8 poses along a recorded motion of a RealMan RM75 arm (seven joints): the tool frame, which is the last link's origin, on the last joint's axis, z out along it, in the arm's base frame.
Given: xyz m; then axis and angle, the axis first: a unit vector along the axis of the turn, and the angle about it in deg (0 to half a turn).
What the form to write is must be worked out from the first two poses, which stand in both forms.
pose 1, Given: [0.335 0.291 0.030 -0.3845 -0.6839 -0.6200 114.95]
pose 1, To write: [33.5 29.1 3.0 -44.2 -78.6 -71.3]
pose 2, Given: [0.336 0.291 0.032 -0.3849 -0.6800 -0.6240 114.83]
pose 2, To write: [33.6 29.1 3.2 -44.2 -78.1 -71.7]
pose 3, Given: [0.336 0.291 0.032 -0.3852 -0.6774 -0.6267 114.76]
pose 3, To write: [33.6 29.1 3.2 -44.2 -77.7 -71.9]
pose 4, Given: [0.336 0.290 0.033 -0.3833 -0.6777 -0.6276 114.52]
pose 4, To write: [33.6 29.0 3.3 -43.9 -77.6 -71.9]
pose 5, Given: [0.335 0.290 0.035 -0.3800 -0.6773 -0.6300 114.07]
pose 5, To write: [33.5 29.0 3.5 -43.3 -77.3 -71.9]
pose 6, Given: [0.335 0.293 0.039 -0.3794 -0.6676 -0.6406 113.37]
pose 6, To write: [33.5 29.3 3.9 -43.0 -75.7 -72.6]
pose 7, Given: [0.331 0.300 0.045 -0.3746 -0.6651 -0.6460 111.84]
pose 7, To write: [33.1 30.0 4.5 -41.9 -74.4 -72.2]
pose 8, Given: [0.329 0.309 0.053 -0.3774 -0.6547 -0.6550 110.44]
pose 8, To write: [32.9 30.9 5.3 -41.7 -72.3 -72.3]
